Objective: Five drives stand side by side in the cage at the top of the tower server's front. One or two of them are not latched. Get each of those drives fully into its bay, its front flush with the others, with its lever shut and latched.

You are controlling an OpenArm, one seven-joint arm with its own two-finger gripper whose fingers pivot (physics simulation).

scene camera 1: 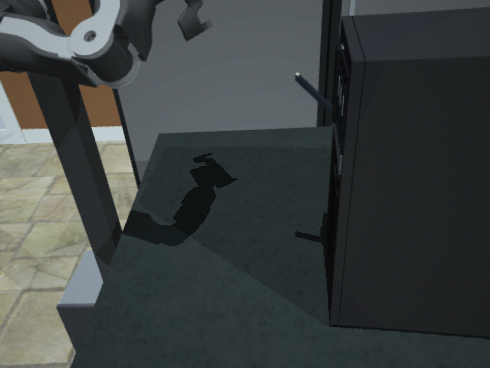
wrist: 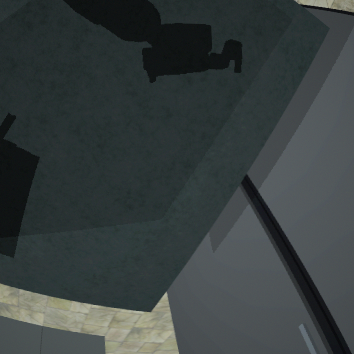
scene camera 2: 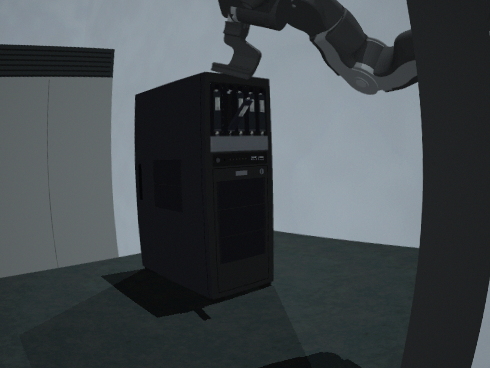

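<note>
The dark tower server (scene camera 1: pixel 415 190) (scene camera 2: pixel 172 130) stands upright on the table. In scene camera 2, drives stand side by side in its top cage. The lever (scene camera 1: pixel 312 91) (scene camera 2: pixel 242 114) of the second drive from the left is swung out and slants up and away from the front. The leftmost drive (scene camera 2: pixel 216 111) and the three right-hand drives have upright levers that look shut. How far the second drive sits in is too dark to tell. My gripper (scene camera 2: pixel 222 42) is open and empty, higher than the cage and apart from the lever. No drive shows in the wrist view.
The dark green table (scene camera 1: pixel 200 310) (scene camera 2: pixel 350 280) (wrist: pixel 115 165) carries shadows of the arm and tower. A dark upright post (scene camera 1: pixel 75 150) (scene camera 2: pixel 450 200) stands on the arm's side. A grey panel (scene camera 1: pixel 225 90) (wrist: pixel 300 165) rises beyond the table edge. A pale cabinet (scene camera 2: pixel 80 165) stands behind.
</note>
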